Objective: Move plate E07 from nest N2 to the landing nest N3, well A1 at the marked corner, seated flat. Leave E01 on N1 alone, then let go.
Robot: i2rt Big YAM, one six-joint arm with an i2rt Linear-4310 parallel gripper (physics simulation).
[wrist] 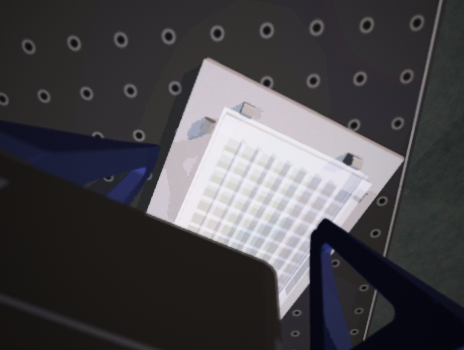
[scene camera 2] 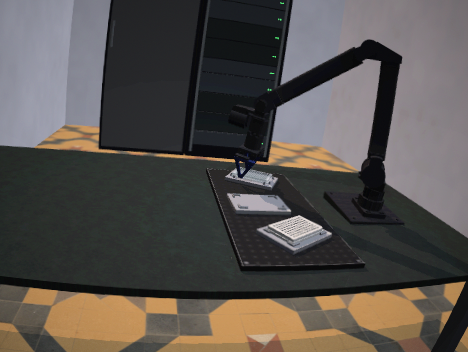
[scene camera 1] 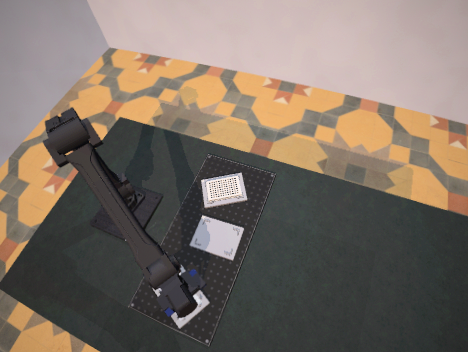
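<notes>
My gripper (scene camera 1: 181, 295) (scene camera 2: 242, 175) (wrist: 240, 192) is open and empty, low over a clear-looking well plate (scene camera 2: 257, 175) (wrist: 265, 200), one finger at either side. That plate lies on a pale nest (scene camera 2: 270, 184) (wrist: 300, 125) with small corner posts; in scene camera 1 the gripper mostly hides it. A cream well plate (scene camera 1: 224, 189) (scene camera 2: 296, 227) lies on the nest (scene camera 2: 295, 248) at the board's other end. The middle nest (scene camera 1: 217, 238) (scene camera 2: 260, 203), with corner marks, is bare. The plate and nest labels and well A1 are not legible.
The nests stand on a dark perforated board (scene camera 1: 255, 192) (scene camera 2: 255, 255) on the dark green table (scene camera 1: 325, 250) (scene camera 2: 125, 225). The arm's base plate (scene camera 1: 107, 225) (scene camera 2: 340, 207) stands beside the board. A dark rack cabinet (scene camera 2: 150, 75) stands behind the table.
</notes>
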